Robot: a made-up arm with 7 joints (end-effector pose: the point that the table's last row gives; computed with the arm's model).
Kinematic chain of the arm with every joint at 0, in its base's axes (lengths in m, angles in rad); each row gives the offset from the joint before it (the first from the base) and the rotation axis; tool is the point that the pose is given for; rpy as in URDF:
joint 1: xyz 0 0 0.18 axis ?
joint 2: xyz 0 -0.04 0.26 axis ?
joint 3: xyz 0 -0.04 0.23 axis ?
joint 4: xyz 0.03 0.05 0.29 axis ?
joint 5: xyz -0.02 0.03 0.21 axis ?
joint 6: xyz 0 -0.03 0.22 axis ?
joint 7: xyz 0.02 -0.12 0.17 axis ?
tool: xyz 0 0 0 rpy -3.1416 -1.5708 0
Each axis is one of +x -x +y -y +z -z.
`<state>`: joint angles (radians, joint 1 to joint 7).
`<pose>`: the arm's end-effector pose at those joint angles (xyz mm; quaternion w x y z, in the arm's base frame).
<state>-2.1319 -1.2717 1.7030 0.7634 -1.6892 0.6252 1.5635</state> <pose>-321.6 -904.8 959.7 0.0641 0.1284 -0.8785 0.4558</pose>
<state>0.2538 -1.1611 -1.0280 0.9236 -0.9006 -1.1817 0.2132</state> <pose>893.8 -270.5 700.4 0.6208 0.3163 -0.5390 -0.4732</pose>
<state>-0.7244 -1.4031 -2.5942 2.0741 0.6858 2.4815 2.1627</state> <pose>149.7 -325.8 821.8 0.5197 0.0361 -0.0095 0.8535</pose>
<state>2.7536 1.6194 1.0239 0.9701 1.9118 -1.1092 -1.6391</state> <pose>507.1 -713.5 407.9 0.3375 -0.9255 -0.1637 0.0518</pose>
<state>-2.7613 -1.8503 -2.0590 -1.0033 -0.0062 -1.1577 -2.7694</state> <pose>-701.8 -513.6 118.1 0.8362 -0.5020 -0.0543 0.2138</pose>
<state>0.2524 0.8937 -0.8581 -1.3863 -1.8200 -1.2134 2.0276</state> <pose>-573.2 107.5 426.9 0.7131 0.6181 0.2601 0.2043</pose>
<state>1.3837 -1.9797 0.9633 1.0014 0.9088 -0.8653 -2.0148</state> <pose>-347.0 570.5 -41.4 0.8670 0.1881 -0.1095 0.4482</pose>
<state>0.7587 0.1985 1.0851 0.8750 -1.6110 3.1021 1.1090</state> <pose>-202.7 -81.1 1232.4 0.5553 0.5137 -0.5686 -0.3233</pose>
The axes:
joint 1: +z
joint 2: -y
joint 3: +z
joint 4: +y
joint 5: +z
joint 6: -y
joint 7: +x

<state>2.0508 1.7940 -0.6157 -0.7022 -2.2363 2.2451 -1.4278</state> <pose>82.3 -774.8 256.0 0.6783 0.7292 -0.0851 0.0304</pose>
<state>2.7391 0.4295 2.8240 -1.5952 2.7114 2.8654 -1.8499</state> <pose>222.6 270.2 1071.7 0.2215 0.0887 0.1164 -0.9641</pose>
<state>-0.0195 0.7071 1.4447 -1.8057 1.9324 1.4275 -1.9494</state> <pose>-418.7 -543.6 859.0 0.5015 0.7557 0.3421 -0.2456</pose>
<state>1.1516 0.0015 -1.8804 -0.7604 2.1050 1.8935 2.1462</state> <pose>4.9 42.8 1380.3 0.9201 -0.1524 -0.2786 0.2293</pose>
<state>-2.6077 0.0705 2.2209 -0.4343 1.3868 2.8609 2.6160</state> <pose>22.6 78.8 1253.3 0.7276 0.3014 -0.5370 0.3022</pose>
